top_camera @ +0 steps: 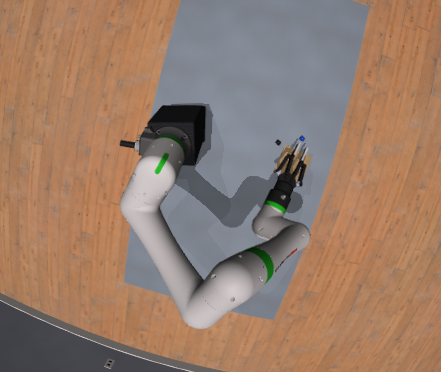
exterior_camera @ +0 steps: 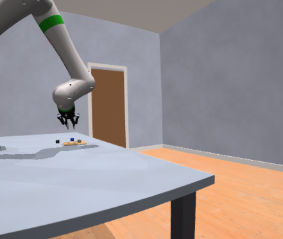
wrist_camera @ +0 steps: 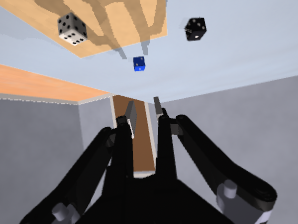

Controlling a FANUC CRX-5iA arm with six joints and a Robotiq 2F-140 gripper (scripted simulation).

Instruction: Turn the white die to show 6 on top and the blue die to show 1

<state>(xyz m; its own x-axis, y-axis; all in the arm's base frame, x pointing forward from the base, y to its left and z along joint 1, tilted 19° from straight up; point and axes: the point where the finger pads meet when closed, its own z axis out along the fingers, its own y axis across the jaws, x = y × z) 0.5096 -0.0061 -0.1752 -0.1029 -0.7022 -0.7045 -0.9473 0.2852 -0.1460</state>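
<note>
The blue die lies 2 cm ahead of my hand, 6 cm to the left of it and 10 cm below it. Also, from my hand: black die: 9 cm behind, 1 cm to the left, 10 cm below; tan mat: 7 cm to the right, 11 cm below; white die: 3 cm ahead, 8 cm to the right, 10 cm below.
</note>
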